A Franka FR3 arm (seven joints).
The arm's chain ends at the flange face. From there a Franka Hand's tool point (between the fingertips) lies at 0.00 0.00 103.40 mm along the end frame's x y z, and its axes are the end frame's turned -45 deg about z.
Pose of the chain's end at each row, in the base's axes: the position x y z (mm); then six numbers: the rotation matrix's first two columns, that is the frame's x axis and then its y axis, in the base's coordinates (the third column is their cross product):
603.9 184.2 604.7 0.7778 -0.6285 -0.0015 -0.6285 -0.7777 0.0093
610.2 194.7 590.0 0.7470 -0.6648 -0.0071 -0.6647 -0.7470 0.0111
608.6 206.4 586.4 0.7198 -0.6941 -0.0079 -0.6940 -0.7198 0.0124
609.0 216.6 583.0 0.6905 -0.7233 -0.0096 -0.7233 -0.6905 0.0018
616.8 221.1 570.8 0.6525 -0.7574 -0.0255 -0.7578 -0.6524 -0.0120
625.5 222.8 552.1 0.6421 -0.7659 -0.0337 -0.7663 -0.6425 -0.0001
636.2 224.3 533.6 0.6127 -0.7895 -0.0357 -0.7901 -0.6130 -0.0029
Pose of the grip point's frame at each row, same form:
603.2 183.5 501.3 0.9944 0.1055 -0.0076 0.1056 -0.9943 0.0055
608.9 194.3 486.6 0.9982 0.0581 -0.0129 0.0582 -0.9983 0.0028
607.1 206.0 483.0 0.9997 0.0182 -0.0144 0.0182 -0.9998 0.0032
608.2 217.2 479.6 0.9997 -0.0232 -0.0081 -0.0232 -0.9997 -0.0055
616.0 223.9 467.4 0.9972 -0.0742 -0.0095 -0.0745 -0.9969 -0.0265
623.3 225.5 448.8 0.9959 -0.0873 -0.0238 -0.0878 -0.9959 -0.0239
634.2 227.4 430.3 0.9919 -0.1248 -0.0232 -0.1254 -0.9917 -0.0273

